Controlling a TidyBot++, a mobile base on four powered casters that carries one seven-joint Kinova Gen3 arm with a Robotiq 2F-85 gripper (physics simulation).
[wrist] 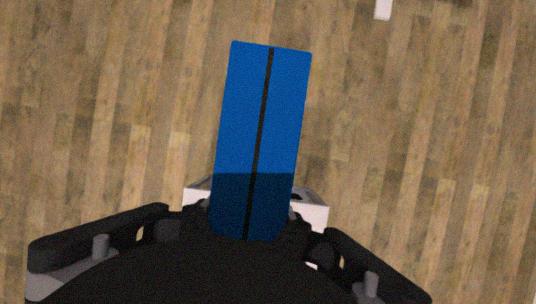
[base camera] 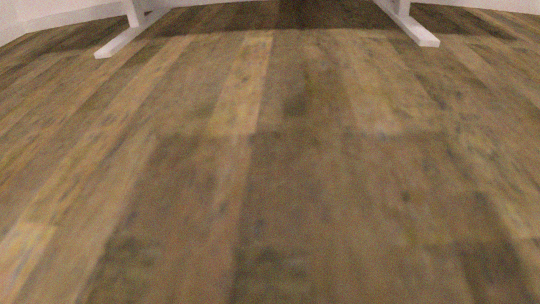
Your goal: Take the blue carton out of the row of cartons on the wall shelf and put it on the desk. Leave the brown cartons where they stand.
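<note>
The blue carton, with a dark line along its length, shows in the wrist view between the two fingers of my gripper. The gripper is shut on it, and the carton is held above the floor, its lower part in shadow. White legs and feet of a desk stand at the top of the base camera view; its top does not show there. The wall shelf and the brown cartons do not show in either view.
A white foot shows at the top edge of the wrist view. The white and grey robot base shows partly behind the carton. Pale walls run behind the desk legs. Wooden floor lies between the base and the desk feet.
</note>
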